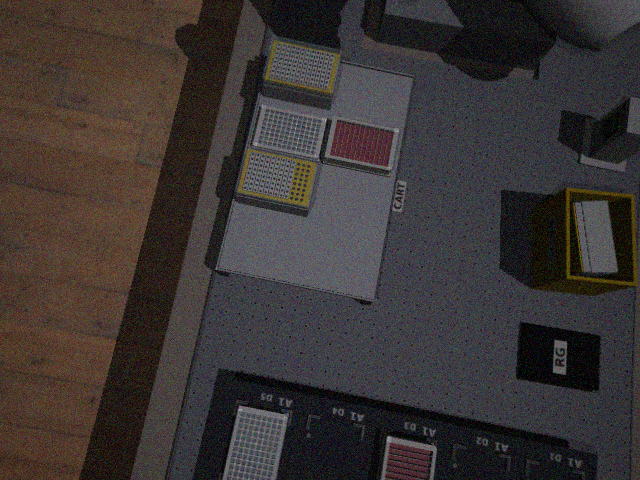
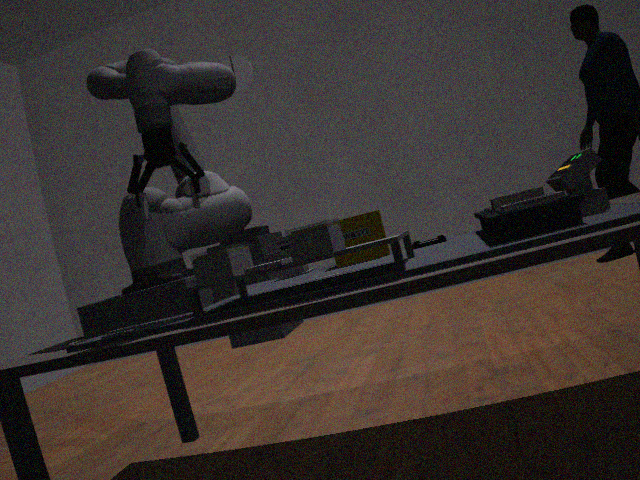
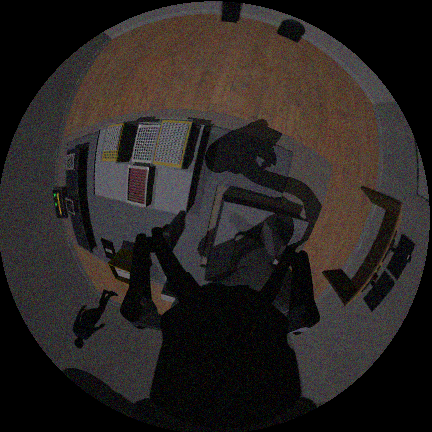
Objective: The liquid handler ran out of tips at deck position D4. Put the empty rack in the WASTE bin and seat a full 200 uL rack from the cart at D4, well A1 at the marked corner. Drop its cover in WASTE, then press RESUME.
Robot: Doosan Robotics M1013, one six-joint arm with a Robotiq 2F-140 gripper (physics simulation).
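Seen in the pictures: gripper, fingertip midpoint: (image 2: 171,214) (image 3: 224,223); arm's base, link origin: (image 2: 162,283) (image 3: 254,255).
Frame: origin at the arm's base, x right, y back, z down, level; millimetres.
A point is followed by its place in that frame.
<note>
My gripper (image 2: 168,200) (image 3: 224,223) {x 190, y -149, z -164 mm} is open and empty, high above the table beside the cart. On the cart (image 1: 305,248) {x 303, y -613, z 22 mm} (image 3: 112,182) {x 221, y -556, z 22 mm}, a yellow-topped rack (image 1: 302,67) {x 334, y -298, z -48 mm} (image 3: 172,142) {x 331, y -281, z -48 mm} looks full; I cannot tell whether a clear cover is on it. Another yellow-topped rack (image 1: 276,178) {x 363, y -510, z -48 mm} (image 3: 112,142) {x 356, y -487, z -48 mm} has several empty columns. Deck position D4 (image 1: 333,446) {x 230, y -945, z 26 mm} shows bare corner marks. The yellow WASTE bin (image 1: 568,237) {x -141, y -573, z -53 mm} (image 2: 361,227) {x -136, y -583, z -16 mm} holds a tilted pale block (image 1: 597,237) {x -201, y -564, z -34 mm} with a yellow edge. The control panel (image 2: 572,164) {x 213, y -1110, z -38 mm} (image 3: 59,202) {x 136, y -1103, z -32 mm} shows green and orange lights; RESUME is unreadable.
A white plate (image 1: 289,131) {x 349, y -397, z 9 mm} (image 3: 146,142) {x 348, y -390, z 8 mm} and a red-filled rack (image 1: 361,144) {x 215, y -413, z 0 mm} (image 3: 138,185) {x 214, y -405, z -6 mm} stand between the yellow racks. D5 holds a white plate (image 1: 255,444) {x 359, y -948, z 17 mm}; D3 holds a red-filled rack (image 1: 408,459) {x 107, y -954, z 11 mm}. A black RG pad (image 1: 532,356) {x -131, y -771, z 74 mm} lies near the bin. A person (image 2: 610,77) stands behind the table.
</note>
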